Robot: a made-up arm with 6 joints. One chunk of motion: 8 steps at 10 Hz.
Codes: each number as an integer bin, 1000 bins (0 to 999) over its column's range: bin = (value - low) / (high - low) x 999, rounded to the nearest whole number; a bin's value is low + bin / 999 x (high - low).
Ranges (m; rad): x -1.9..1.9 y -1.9..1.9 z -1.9..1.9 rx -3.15..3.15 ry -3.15..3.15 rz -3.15..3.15
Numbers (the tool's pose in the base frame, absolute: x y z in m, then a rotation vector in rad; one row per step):
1: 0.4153 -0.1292 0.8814 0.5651 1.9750 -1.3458
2: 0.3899 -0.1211 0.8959 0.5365 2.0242 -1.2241
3: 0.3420 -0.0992 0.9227 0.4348 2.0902 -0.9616
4: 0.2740 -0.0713 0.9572 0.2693 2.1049 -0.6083
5: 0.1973 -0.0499 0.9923 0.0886 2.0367 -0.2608
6: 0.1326 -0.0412 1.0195 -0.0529 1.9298 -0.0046
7: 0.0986 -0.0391 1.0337 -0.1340 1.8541 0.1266
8: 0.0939 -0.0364 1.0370 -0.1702 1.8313 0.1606
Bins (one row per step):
1: 609 466 731 589 813 286
2: 602 468 735 585 820 305
3: 589 473 742 568 831 347
4: 572 481 751 542 833 403
5: 551 486 760 514 822 458
6: 534 489 768 491 806 499
7: 525 489 771 478 794 520
8: 524 490 772 473 790 525

